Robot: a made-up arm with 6 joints. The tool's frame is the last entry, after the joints. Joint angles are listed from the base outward.
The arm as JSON. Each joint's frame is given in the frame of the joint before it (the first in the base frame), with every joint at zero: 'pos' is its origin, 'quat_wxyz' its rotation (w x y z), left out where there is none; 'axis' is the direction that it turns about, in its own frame. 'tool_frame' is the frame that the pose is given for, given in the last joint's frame.
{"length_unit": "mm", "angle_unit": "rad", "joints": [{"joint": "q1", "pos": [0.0, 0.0, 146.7], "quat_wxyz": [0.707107, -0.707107, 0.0, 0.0], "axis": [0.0, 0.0, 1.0]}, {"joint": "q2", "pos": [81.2, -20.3, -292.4], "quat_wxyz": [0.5, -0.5, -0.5, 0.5], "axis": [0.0, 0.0, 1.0]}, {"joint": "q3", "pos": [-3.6, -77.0, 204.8], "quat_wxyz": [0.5, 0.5, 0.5, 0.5], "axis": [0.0, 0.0, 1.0]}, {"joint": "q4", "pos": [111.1, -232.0, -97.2], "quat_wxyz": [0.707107, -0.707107, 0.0, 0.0], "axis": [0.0, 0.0, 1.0]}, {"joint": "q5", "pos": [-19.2, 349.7, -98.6], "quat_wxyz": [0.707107, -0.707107, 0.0, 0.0], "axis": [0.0, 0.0, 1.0]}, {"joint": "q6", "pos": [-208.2, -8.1, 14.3], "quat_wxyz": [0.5, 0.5, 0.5, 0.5], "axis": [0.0, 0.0, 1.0]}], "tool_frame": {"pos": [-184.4, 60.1, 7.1], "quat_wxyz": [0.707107, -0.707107, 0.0, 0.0]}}
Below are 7 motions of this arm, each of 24 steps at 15 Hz.
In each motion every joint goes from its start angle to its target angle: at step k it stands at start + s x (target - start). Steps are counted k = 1, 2, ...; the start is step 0. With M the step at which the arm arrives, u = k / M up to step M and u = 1 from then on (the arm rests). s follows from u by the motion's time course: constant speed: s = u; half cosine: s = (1 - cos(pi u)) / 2; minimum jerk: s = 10 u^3 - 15 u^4 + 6 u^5.
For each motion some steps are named. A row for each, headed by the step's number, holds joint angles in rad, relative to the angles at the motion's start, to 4 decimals.
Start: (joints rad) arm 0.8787 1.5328 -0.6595 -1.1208 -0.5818 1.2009
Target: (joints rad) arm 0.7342 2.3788 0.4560 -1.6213 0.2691 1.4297
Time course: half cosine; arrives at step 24
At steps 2, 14, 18, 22, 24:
2: -0.0025 0.0144 0.0190 -0.0085 0.0145 0.0039
14: -0.0909 0.5325 0.7021 -0.3150 0.5356 0.1440
18: -0.1233 0.7221 0.9521 -0.4272 0.7263 0.1953
22: -0.1420 0.8316 1.0965 -0.4920 0.8364 0.2249
24: -0.1445 0.8460 1.1155 -0.5005 0.8509 0.2288

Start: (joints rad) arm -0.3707 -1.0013 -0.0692 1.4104 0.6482 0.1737
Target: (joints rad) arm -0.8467 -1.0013 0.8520 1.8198 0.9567 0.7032
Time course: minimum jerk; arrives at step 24
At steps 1, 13, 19, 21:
1: -0.0003 0.0000 0.0006 0.0003 0.0002 0.0004
13: -0.2750 0.0000 0.5322 0.2365 0.1782 0.3059
19: -0.4453 0.0000 0.8618 0.3830 0.2886 0.4953
21: -0.4684 0.0000 0.9064 0.4028 0.3035 0.5210

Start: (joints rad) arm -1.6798 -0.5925 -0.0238 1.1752 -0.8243 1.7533
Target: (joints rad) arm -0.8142 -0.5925 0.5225 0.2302 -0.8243 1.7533
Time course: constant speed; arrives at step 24
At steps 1, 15, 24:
1: 0.0361 0.0000 0.0228 -0.0394 0.0000 0.0000
15: 0.5410 0.0000 0.3414 -0.5906 0.0000 0.0000
24: 0.8656 0.0000 0.5463 -0.9450 0.0000 0.0000

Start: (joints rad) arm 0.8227 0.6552 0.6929 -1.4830 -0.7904 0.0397
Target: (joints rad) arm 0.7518 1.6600 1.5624 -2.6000 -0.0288 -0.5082
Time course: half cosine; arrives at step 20
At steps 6, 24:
6: -0.0146 0.2071 0.1792 -0.2302 0.1570 -0.1129
24: -0.0709 1.0048 0.8695 -1.1170 0.7616 -0.5479

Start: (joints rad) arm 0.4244 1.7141 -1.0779 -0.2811 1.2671 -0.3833
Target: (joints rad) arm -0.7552 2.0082 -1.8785 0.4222 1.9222 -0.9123
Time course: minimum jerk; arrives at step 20
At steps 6, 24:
6: -0.1924 0.0480 -0.1306 0.1147 0.1068 -0.0863
24: -1.1796 0.2941 -0.8006 0.7033 0.6551 -0.5290

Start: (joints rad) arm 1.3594 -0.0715 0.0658 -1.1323 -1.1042 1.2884
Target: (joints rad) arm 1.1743 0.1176 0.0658 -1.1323 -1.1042 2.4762
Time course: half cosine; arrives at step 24
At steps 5, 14, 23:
5: -0.0191 0.0195 0.0000 0.0000 0.0000 0.1227
14: -0.1165 0.1190 0.0000 0.0000 0.0000 0.7476
23: -0.1843 0.1883 0.0000 0.0000 0.0000 1.1827

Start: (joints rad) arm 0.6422 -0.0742 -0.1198 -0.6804 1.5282 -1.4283
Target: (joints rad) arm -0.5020 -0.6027 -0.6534 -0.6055 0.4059 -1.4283
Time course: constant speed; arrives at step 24
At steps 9, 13, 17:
9: -0.4291 -0.1982 -0.2001 0.0281 -0.4209 0.0000
13: -0.6198 -0.2863 -0.2890 0.0406 -0.6079 0.0000
17: -0.8105 -0.3744 -0.3780 0.0531 -0.7950 0.0000

